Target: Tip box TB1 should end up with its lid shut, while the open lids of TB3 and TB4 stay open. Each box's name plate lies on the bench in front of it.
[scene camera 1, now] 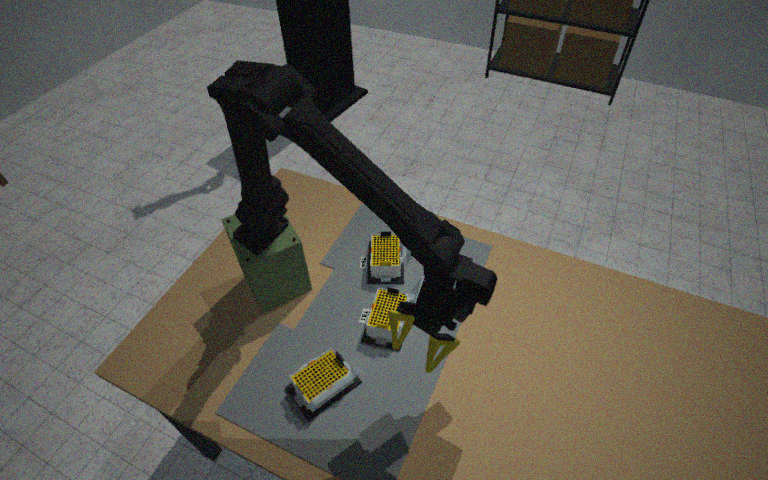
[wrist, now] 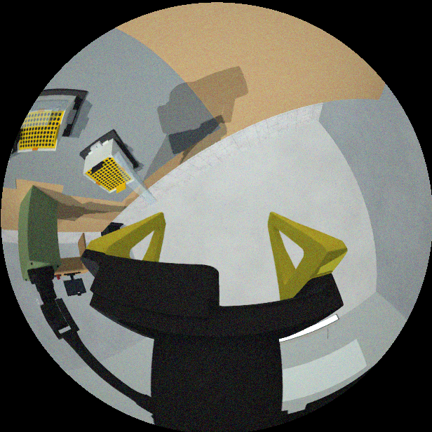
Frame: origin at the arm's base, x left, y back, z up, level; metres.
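Where they show: gripper, fingertip midpoint: (scene camera 1: 411,360); arm's base, link origin: (scene camera 1: 261,230).
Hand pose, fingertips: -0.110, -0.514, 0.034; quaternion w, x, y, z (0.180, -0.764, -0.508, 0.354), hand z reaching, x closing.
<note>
Things, the pixels of their top centre, and the offset from my fingertips, as dx, dy, dz. Level surfaces: height alone.
- TB1, top centre: (scene camera 1: 387,306) +0.178, +0.176, -0.182
- back box, top centre: (scene camera 1: 385,246) +0.342, +0.294, -0.182
- front box, top centre: (scene camera 1: 319,372) -0.061, +0.206, -0.182
- grey mat, surface height: dz -0.256
- wooden bench, surface height: dz -0.259
TB1 (scene camera 1: 376,316) is the middle box, a white box with a yellow perforated top, behind its name plate (scene camera 1: 364,315). A pale, partly hidden panel at its right looks like its raised clear lid. A back box (scene camera 1: 385,251) has a small, hard-to-read name plate (scene camera 1: 363,262); its lid is hard to make out. A front box (scene camera 1: 320,378) (wrist: 110,170) sits angled; in the wrist view a clear lid stands out from it, open. Its plate is not visible. My gripper (scene camera 1: 415,360) (wrist: 216,217) is open and empty, above the bench on TB1's right in the scene view.
The boxes stand on a grey mat (scene camera 1: 260,390) (wrist: 135,70) on the wooden bench (scene camera 1: 594,362). The green base block (scene camera 1: 277,277) (wrist: 40,235) stands at the left. My arm reaches over the mat, partly hiding its right side. Another box (wrist: 41,130) shows at the wrist view's left edge.
</note>
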